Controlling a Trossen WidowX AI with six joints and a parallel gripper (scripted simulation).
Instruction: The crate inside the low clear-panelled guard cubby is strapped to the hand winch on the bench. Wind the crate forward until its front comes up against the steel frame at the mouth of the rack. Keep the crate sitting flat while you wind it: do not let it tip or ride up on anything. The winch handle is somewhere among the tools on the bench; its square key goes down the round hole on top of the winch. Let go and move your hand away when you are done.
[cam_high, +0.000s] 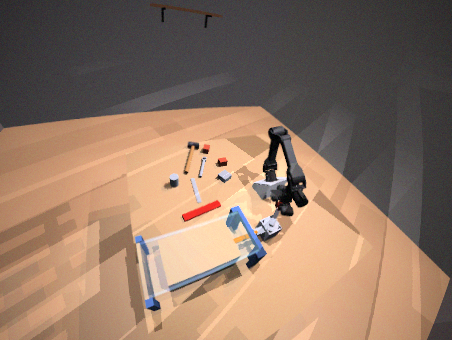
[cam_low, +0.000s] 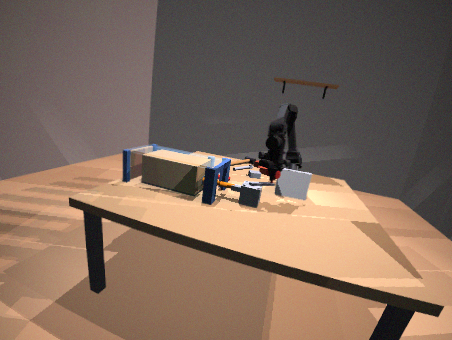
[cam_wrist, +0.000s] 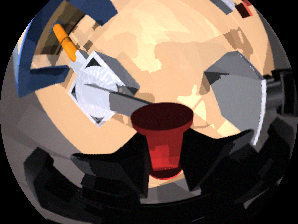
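My gripper tip is now 3 cm short of the winch handle, 2 cm to the right of it and 1 cm above it. The rest, counted from my gripper tip: red grip: 2 cm above; blue frame: 24 cm ahead, 7 cm to the left, 1 cm below; grey winch: 7 cm ahead, 5 cm to the left, 8 cm below.
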